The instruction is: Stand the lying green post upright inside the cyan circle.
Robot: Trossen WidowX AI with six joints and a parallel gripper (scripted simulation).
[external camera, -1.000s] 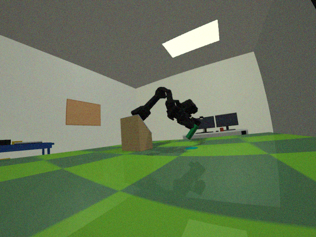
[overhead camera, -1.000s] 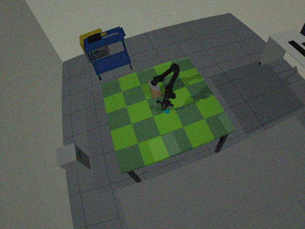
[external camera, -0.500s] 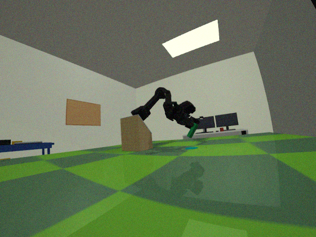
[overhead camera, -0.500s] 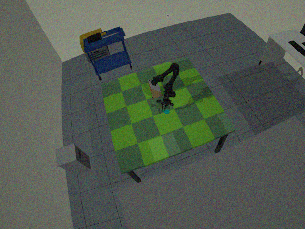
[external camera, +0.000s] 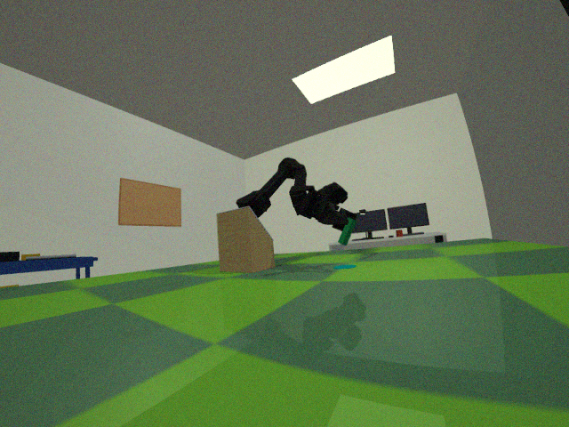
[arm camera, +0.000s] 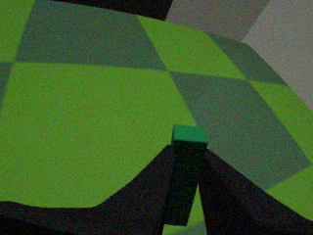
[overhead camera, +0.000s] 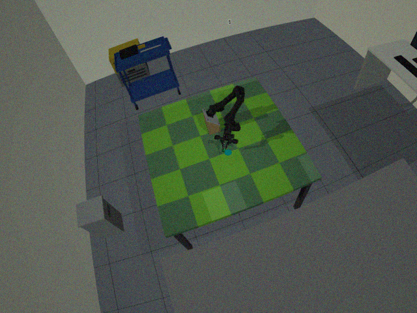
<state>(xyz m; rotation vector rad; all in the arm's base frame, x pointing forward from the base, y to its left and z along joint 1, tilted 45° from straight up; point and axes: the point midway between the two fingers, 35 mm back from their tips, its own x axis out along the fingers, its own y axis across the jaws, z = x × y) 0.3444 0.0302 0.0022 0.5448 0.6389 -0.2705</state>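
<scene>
The cyan circle is 40 mm behind my gripper tip, 40 mm to the left of it and 110 mm below it. The rest, counted from my gripper tip: green post 10 mm behind, 20 mm below.
</scene>
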